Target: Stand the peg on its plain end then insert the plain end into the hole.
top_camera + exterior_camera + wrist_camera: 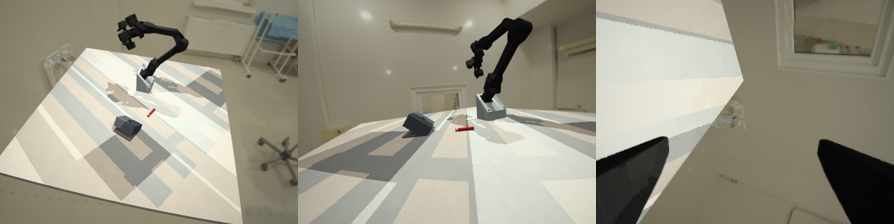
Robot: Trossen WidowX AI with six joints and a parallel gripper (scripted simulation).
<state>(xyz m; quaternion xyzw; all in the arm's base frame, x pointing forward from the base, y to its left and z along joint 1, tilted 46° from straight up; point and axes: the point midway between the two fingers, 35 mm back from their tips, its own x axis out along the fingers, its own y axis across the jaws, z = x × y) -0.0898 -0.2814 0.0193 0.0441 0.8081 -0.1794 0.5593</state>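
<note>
My gripper tip is 35 cm short of the red peg, 32 cm to the right of it and 32 cm above it. From my gripper tip the other things lie so: dark sloped panel (51 cm ahead, 28 cm below, 22 cm to the left).
</note>
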